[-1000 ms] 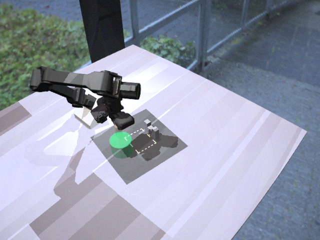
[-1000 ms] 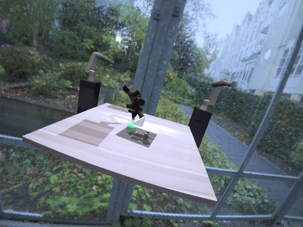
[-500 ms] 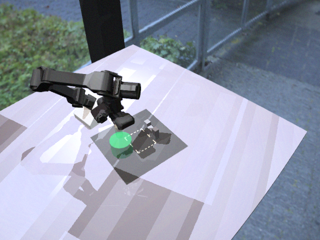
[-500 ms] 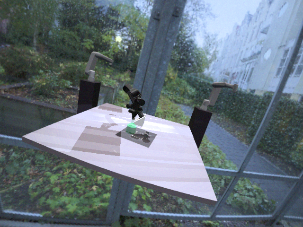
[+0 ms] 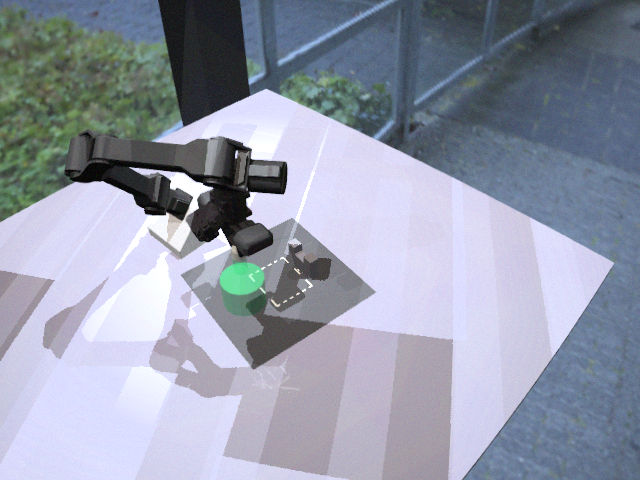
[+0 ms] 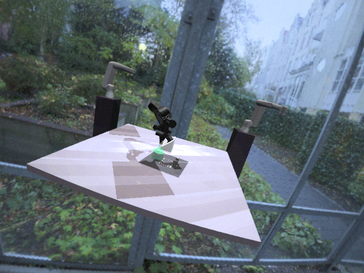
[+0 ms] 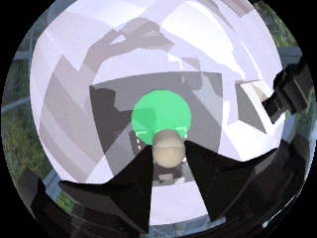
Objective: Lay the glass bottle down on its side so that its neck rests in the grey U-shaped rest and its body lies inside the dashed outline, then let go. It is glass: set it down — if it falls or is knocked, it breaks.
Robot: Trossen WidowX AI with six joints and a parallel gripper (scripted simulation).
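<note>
Now: gripper tip 20 mm short of the mat, 70 mm to the right of it and 150 mm above it. The rest, counted from my gripper tip: glass bottle (50 mm below).
</note>
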